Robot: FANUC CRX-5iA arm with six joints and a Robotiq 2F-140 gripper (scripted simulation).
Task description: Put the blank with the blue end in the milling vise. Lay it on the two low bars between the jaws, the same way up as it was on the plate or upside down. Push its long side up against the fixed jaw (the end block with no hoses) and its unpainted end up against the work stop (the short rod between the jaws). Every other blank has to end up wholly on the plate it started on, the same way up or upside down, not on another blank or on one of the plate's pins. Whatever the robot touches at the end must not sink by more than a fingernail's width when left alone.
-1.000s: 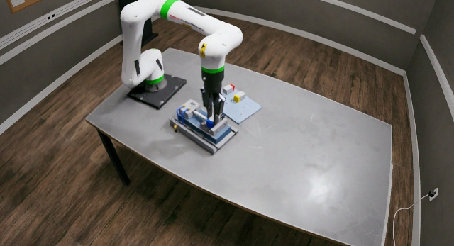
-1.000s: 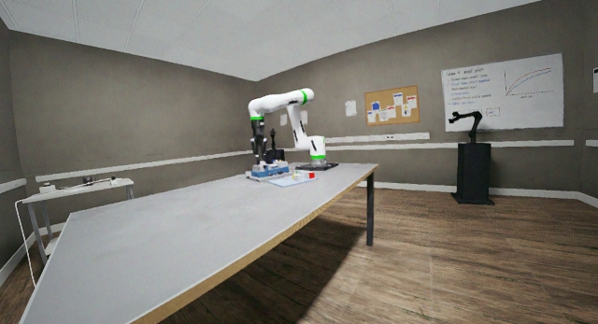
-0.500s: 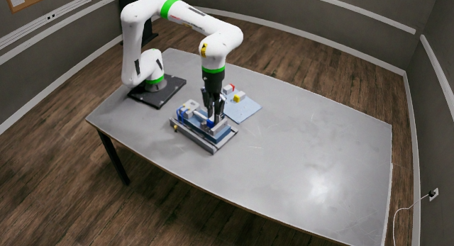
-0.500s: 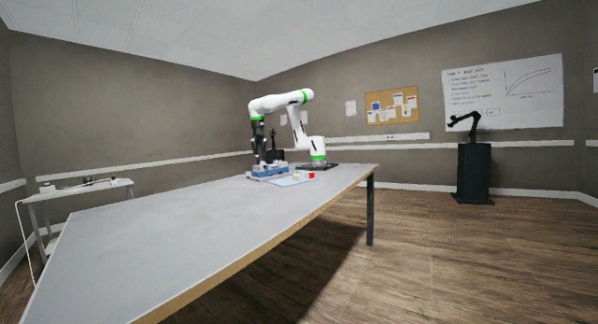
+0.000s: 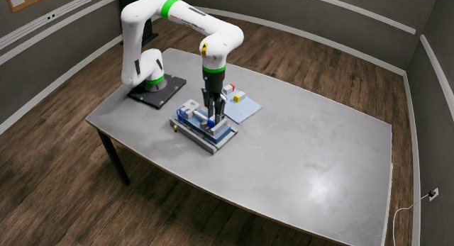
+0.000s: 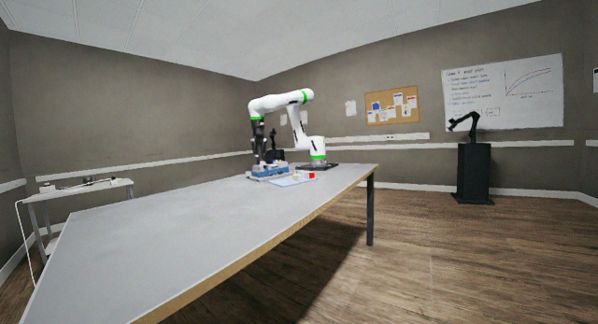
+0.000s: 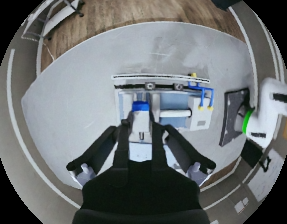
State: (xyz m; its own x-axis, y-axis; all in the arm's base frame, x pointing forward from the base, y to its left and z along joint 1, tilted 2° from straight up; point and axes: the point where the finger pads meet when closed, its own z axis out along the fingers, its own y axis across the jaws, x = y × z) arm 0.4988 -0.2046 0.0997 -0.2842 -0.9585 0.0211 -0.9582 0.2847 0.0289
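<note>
My gripper is now 30 mm short of the plain end block, 10 mm to the left of it and 60 mm above it. The rest, counted from my hand: yellow-ended blank: 20 mm ahead, 300 mm to the left, 110 mm below; red-ended blank: 60 mm behind, 340 mm to the left, 110 mm below; light blue plate: 260 mm to the left, 130 mm below.
</note>
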